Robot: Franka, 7 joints.
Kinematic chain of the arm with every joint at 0, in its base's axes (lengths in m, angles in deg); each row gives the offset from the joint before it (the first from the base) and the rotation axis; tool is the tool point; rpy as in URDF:
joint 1: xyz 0 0 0.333 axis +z
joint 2: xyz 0 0 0 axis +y
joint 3: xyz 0 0 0.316 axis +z
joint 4: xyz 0.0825 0 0 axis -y
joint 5: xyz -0.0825 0 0.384 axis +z
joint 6: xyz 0 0 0 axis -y
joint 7: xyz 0.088 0 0 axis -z
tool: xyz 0 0 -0.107 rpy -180 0 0
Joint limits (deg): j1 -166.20..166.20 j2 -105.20..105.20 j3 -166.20..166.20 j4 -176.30..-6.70 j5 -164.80..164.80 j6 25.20..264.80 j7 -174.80..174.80
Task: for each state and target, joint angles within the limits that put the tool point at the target. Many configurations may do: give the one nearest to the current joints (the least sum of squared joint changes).
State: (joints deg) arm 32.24 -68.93 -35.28 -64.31 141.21 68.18 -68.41
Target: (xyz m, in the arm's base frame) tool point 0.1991 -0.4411 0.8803
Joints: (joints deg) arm 58.24 -60.67 -57.75 -89.08 141.74 76.22 -68.41
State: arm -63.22 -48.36 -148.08 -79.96 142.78 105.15 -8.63
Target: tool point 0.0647 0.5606 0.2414
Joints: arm -114.00 -20.23 -166.20 -128.43 142.18 115.51 -8.63
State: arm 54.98 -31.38 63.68 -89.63 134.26 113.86 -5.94
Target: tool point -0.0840 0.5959 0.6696
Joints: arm 41.76 -2.61 51.83 -102.26 134.61 119.94 -5.94
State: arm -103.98 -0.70 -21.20 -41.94 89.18 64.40 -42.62
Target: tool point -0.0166 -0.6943 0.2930
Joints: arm -92.61 49.57 -14.16 -72.05 80.53 65.17 -42.62
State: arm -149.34 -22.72 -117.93 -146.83 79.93 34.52 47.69
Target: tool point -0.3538 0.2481 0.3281
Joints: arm -112.69 -34.99 -118.91 -140.08 88.06 62.79 47.69
